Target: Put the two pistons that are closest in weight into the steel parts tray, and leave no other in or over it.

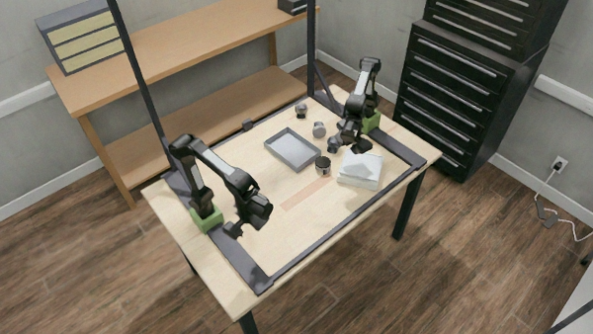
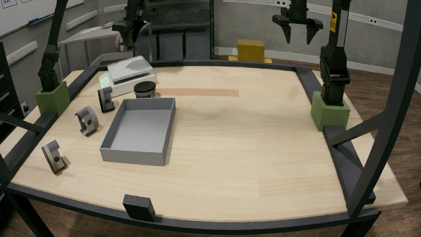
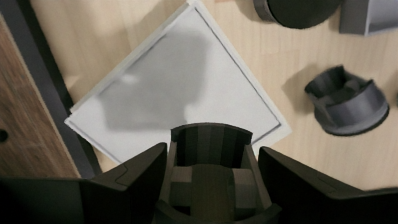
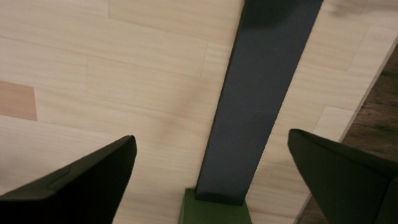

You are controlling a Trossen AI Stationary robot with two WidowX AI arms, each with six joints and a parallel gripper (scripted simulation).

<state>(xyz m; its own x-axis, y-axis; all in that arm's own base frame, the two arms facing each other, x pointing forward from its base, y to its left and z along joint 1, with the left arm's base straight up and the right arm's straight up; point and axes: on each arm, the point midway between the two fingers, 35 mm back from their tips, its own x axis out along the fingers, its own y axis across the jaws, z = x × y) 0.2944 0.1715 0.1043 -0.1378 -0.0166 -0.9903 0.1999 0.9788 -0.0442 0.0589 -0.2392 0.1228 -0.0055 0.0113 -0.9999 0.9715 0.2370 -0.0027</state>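
The grey pan is 30 mm ahead of my left hand, 40 mm to the left of it and 140 mm below it. Round my left hand: white scale 20 mm ahead, 40 mm to the left, 160 mm below; steel parts tray 280 mm behind, 120 mm to the right, 190 mm below.
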